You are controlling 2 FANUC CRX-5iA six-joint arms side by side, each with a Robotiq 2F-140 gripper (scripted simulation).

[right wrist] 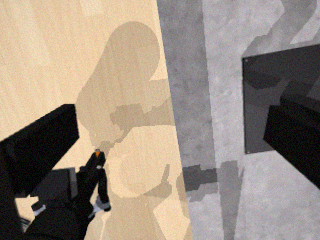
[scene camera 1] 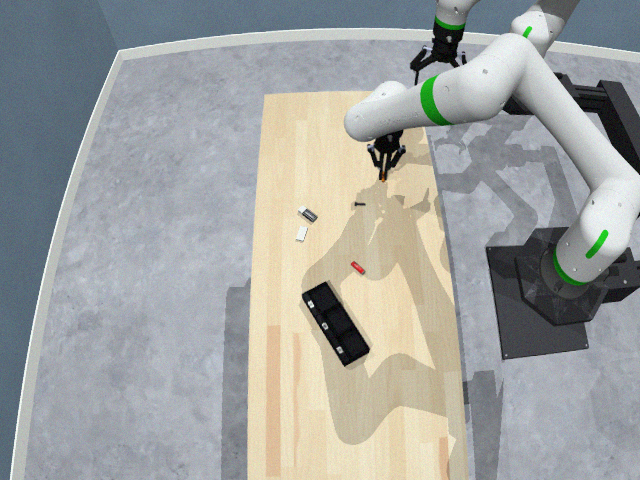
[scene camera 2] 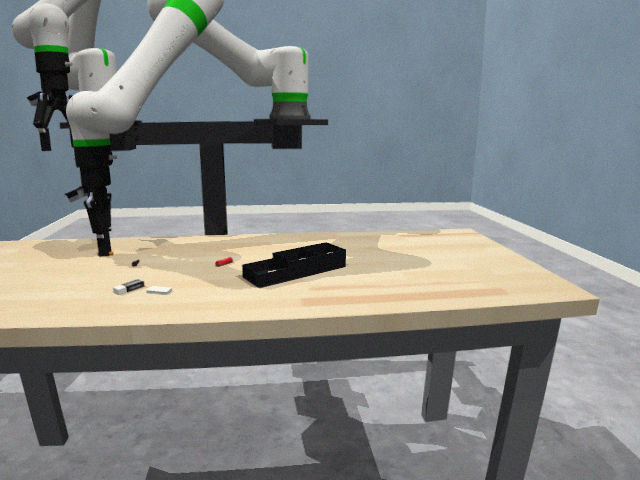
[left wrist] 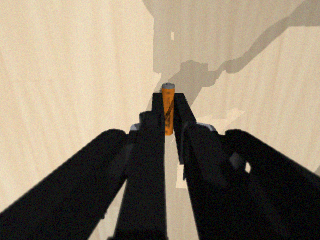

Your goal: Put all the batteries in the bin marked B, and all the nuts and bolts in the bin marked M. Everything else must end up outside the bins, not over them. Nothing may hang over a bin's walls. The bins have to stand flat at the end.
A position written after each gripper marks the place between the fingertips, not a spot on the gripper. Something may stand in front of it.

In view: the left gripper (scene camera 2: 105, 254), the right gripper (scene camera 2: 62, 149) and a black three-part bin block (scene camera 2: 287, 265).
The black three-part bin block shows as well in scene camera 1 (scene camera 1: 351, 344). The left gripper shows as well in the right wrist view (right wrist: 99, 156) and in the left wrist view (left wrist: 167, 108). The right gripper is seen too in the right wrist view (right wrist: 171, 122) and in scene camera 1 (scene camera 1: 437, 87). The right wrist view does not show the black three-part bin block: it is out of frame. The left wrist view misses the black three-part bin block: it is out of frame.
